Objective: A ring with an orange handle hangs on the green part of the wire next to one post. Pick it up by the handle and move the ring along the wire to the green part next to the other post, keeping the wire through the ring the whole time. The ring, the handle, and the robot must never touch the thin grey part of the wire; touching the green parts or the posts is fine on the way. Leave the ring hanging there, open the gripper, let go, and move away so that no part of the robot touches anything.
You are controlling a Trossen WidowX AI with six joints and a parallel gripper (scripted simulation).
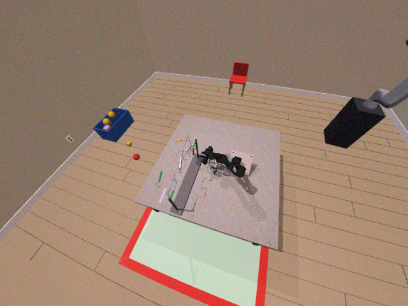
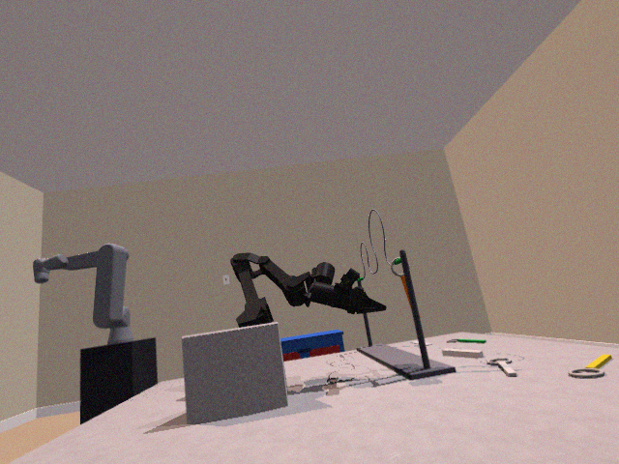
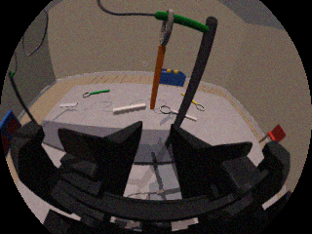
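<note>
My gripper tip is 60 mm below the orange-handled ring and 60 mm short of it.
</note>
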